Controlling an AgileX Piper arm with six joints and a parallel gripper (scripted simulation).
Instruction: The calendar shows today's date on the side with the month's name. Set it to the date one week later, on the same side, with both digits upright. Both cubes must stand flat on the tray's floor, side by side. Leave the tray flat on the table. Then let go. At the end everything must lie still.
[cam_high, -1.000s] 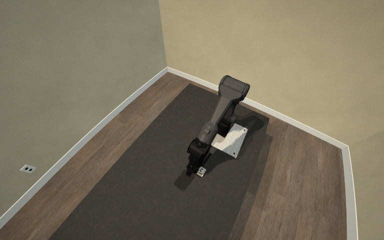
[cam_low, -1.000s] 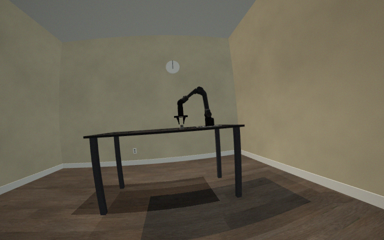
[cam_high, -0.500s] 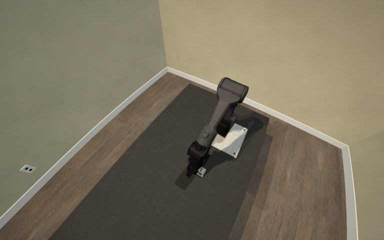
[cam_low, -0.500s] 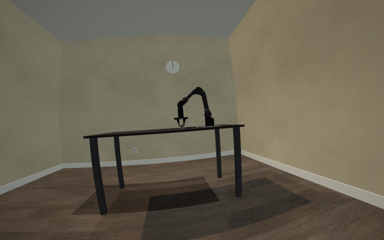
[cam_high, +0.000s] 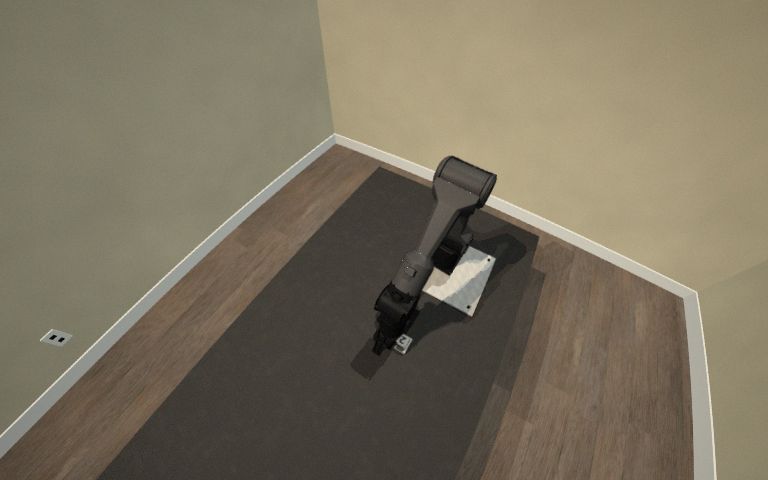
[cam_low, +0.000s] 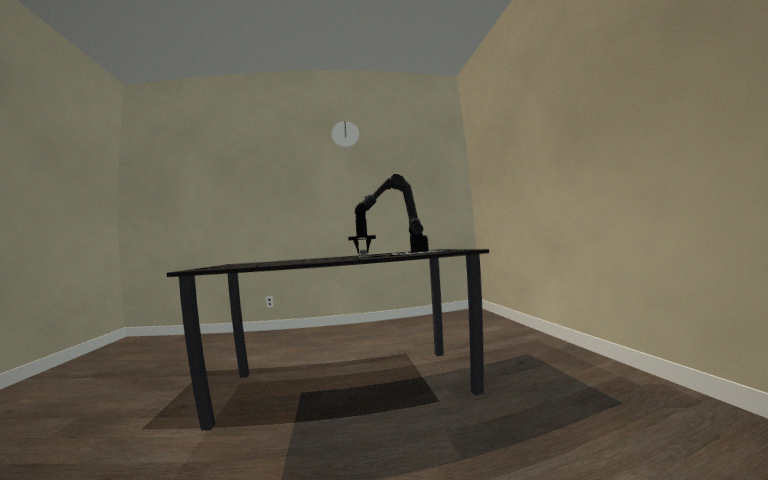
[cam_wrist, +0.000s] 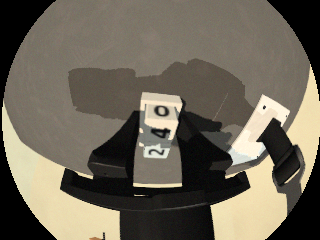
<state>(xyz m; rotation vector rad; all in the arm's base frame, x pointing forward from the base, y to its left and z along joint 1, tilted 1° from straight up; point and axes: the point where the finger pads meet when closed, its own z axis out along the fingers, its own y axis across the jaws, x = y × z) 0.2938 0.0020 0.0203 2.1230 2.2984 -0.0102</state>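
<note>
The white tray lies 20 mm to the left of my hand and 20 mm below it.
</note>
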